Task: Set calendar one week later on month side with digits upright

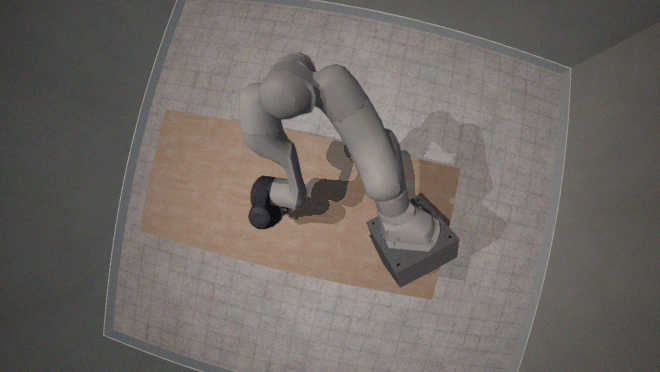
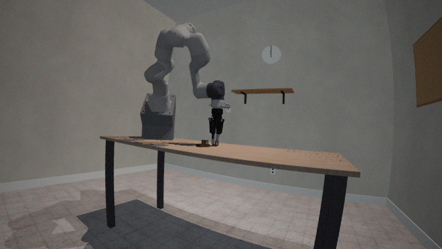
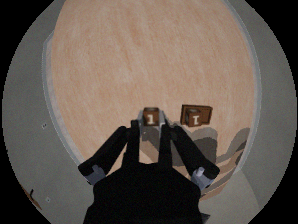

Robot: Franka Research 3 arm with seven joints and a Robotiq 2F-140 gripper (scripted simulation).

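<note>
My gripper is now 3 cm above the calendar cube.
</note>
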